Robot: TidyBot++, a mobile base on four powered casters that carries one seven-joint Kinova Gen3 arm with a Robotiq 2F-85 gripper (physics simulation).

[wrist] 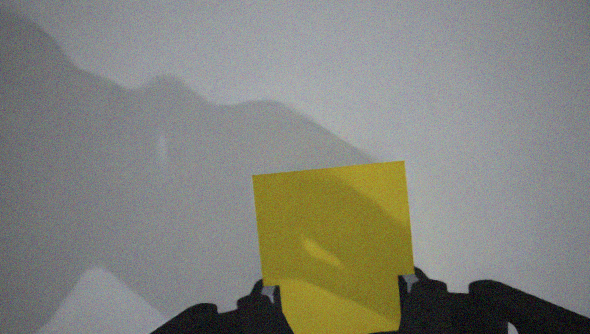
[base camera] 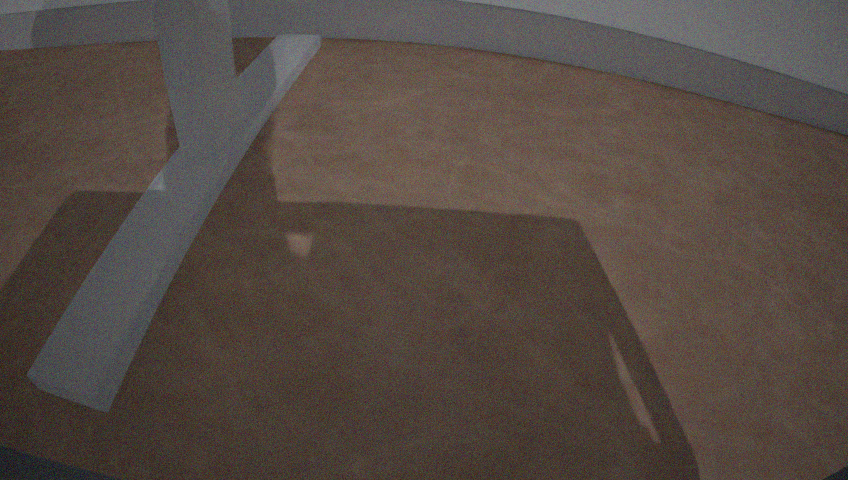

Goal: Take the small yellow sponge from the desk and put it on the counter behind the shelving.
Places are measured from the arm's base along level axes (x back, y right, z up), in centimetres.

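Pixels of known places: gripper, fingertip midpoint: (wrist: 337, 282).
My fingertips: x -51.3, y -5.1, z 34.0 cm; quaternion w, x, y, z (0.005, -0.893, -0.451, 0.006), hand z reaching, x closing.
Behind a point stands the place of what it marks.
The yellow sponge (wrist: 332, 225) {y -3.1, x -54.0, z 36.8 cm} is a flat-faced block at the lower middle of the wrist view. My gripper (wrist: 337, 282) {y -5.1, x -51.3, z 34.0 cm} is shut on the sponge, with one black finger against its left side and the other against its right side. Behind the sponge is the pale grey desk top (wrist: 475, 125) {y 5.8, x -52.1, z 32.3 cm}, with the arm's shadow across it and across part of the sponge. Whether the sponge touches the desk top is hard to tell. The counter and the shelving do not show in either view.
In the base camera view, a grey desk leg (base camera: 199, 89) {y -24.0, x -53.7, z -28.1 cm} stands on a long slanting foot (base camera: 136, 261) at the left. The brown floor (base camera: 476, 130) {y 6.8, x -66.1, z -39.7 cm} carries a large dark shadow. A grey baseboard (base camera: 476, 32) {y 8.3, x -95.1, z -36.2 cm} and a pale wall (base camera: 743, 29) {y 59.3, x -92.8, z -24.4 cm} run along the back.
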